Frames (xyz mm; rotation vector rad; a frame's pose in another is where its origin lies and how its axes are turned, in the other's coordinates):
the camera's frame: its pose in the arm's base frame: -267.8 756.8 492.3 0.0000 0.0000 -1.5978
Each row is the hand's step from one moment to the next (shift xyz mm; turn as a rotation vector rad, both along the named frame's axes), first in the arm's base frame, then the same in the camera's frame.
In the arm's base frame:
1: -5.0 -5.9 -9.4 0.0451 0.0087 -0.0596
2: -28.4 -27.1 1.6 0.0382 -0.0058 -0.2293
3: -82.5 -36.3 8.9 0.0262 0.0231 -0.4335
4: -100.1 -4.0 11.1 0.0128 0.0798 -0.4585
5: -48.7 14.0 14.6 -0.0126 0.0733 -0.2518
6: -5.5 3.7 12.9 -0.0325 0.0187 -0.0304
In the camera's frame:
1: 6.0 -4.8 -9.4 -0.0099 0.0448 -0.0596
2: 27.9 -27.7 1.6 0.0048 0.0383 -0.2293
3: 38.5 -81.5 8.9 -0.0238 0.0256 -0.4335
4: 6.7 -100.0 11.1 -0.0801 0.0106 -0.4585
5: -12.7 -49.1 14.6 -0.0729 -0.0146 -0.2518
6: -3.6 -5.6 12.9 -0.0178 -0.0330 -0.0304

